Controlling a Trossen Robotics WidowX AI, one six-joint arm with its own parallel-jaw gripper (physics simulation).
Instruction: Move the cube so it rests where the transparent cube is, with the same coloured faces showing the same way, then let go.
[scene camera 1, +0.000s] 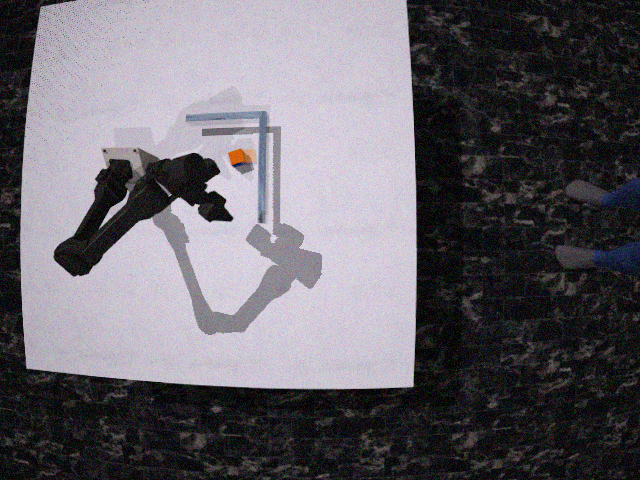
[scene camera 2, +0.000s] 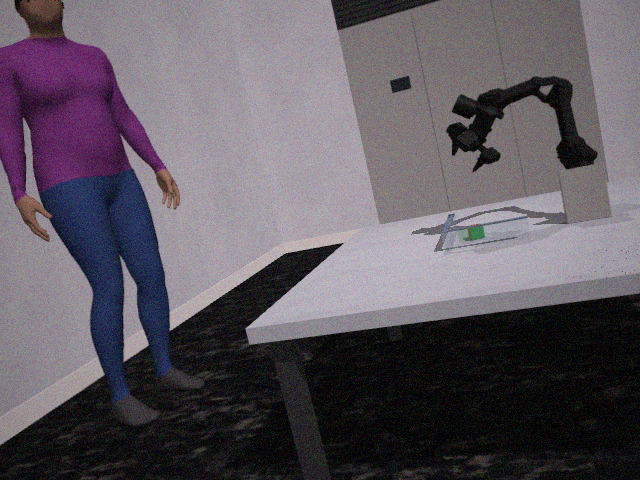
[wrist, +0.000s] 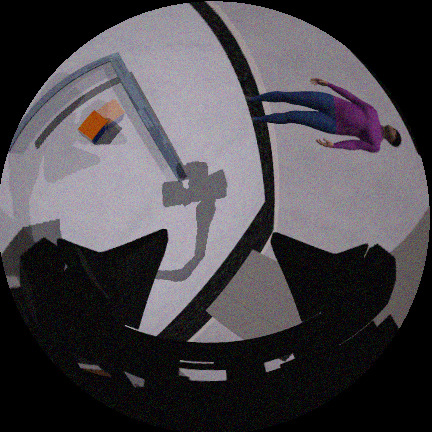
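Pixels of known places: gripper, fingertip midpoint: (scene camera 1: 224, 213) (scene camera 2: 463, 163) (wrist: 221, 236); arm's base, origin of the base link: (scene camera 1: 121, 168) (scene camera 2: 586, 181).
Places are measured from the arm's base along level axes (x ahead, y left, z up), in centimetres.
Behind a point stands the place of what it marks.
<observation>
The cube (scene camera 1: 237, 157) @[x 33.1, y 6.4, z -6.5 cm] (scene camera 2: 476, 233) (wrist: 93, 125) @[x 32.7, y 6.2, z -6.5 cm] sits on the table, with an orange top, a dark blue side in scene camera 1 and the wrist view, and a green side in scene camera 2. The transparent cube (scene camera 1: 251, 155) @[x 37.1, y 7.3, z -6.5 cm] (wrist: 112, 108) @[x 36.7, y 7.3, z -6.5 cm] also has an orange top. It is right beside the solid cube, overlapping it in view, on the side towards the blue-grey bar. My gripper (scene camera 1: 225, 196) (scene camera 2: 464, 162) @[x 35.4, y -10.6, z 11.5 cm] (wrist: 221, 236) @[x 35.4, y -10.6, z 11.5 cm] is open and empty, high above the table and off to one side of the cube. The lower sides of both cubes are partly hidden.
An L-shaped blue-grey barrier (scene camera 1: 262, 170) @[x 41.1, y 2.9, z -4.5 cm] (scene camera 2: 445, 231) @[x 38.8, y 20.1, z -4.5 cm] (wrist: 145, 112) @[x 41.0, y 3.1, z -4.5 cm] with see-through walls stands around two sides of the cubes. The arm's pale base block (scene camera 1: 121, 155) @[x 1.1, y 3.3, z 3.2 cm] (scene camera 2: 585, 195) @[x 0.8, y 5.3, z -3.2 cm] stands on the white table (scene camera 1: 336, 310) @[x 65.6, y -34.4, z -10.5 cm] (scene camera 2: 361, 289) @[x 56.1, y 50.7, z -10.5 cm]. A person (scene camera 2: 77, 113) (wrist: 355, 115) stands beyond the table.
</observation>
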